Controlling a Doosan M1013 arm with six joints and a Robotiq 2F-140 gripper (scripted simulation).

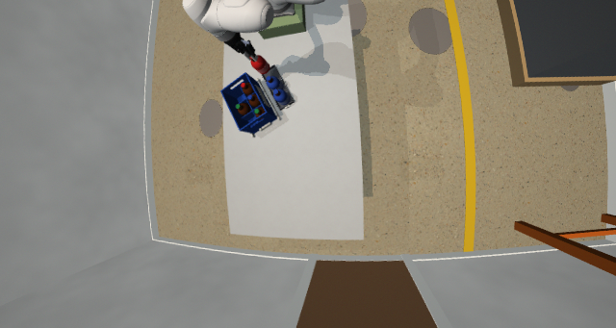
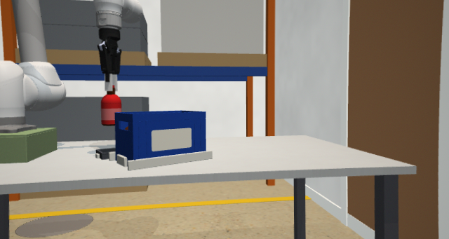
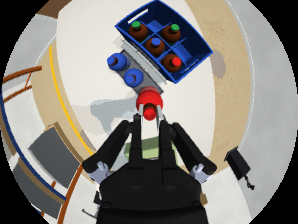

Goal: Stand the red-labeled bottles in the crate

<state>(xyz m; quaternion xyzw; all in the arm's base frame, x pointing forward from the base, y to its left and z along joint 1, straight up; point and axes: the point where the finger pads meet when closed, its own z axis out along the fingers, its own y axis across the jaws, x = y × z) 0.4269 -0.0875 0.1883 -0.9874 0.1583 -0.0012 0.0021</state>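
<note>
My hand is 90 mm above the red-labeled bottle. Also, from my hand: blue crate 200 mm below, 190 mm ahead, 100 mm to the right.
</note>
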